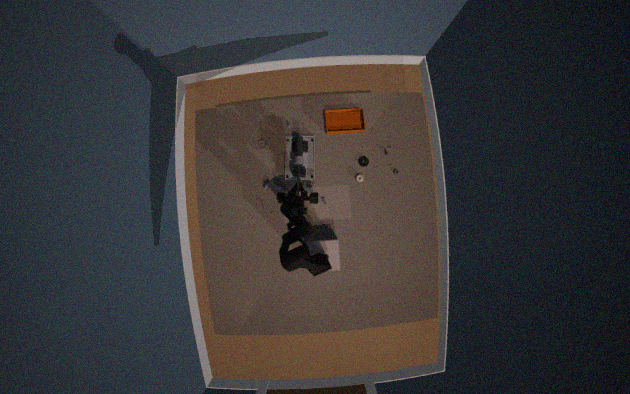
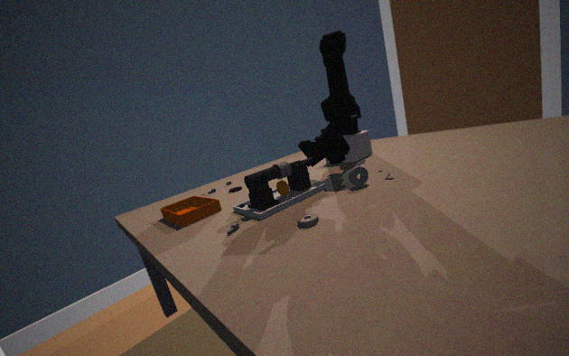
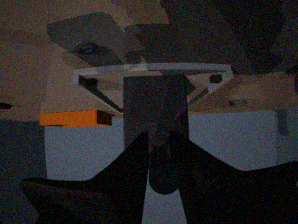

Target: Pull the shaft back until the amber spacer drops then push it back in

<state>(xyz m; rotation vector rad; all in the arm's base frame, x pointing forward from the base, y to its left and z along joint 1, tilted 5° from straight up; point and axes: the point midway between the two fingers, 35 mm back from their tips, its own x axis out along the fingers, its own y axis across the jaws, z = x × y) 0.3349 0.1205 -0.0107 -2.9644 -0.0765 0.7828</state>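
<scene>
Now: the grey spacer 11 cm ahead of my gripper tip and 2 cm above it. From my gripper tip the other things lie so: amber spacer 12 cm ahead, 3 cm below; orange tray 34 cm ahead, 22 cm to the right, 5 cm below.
</scene>
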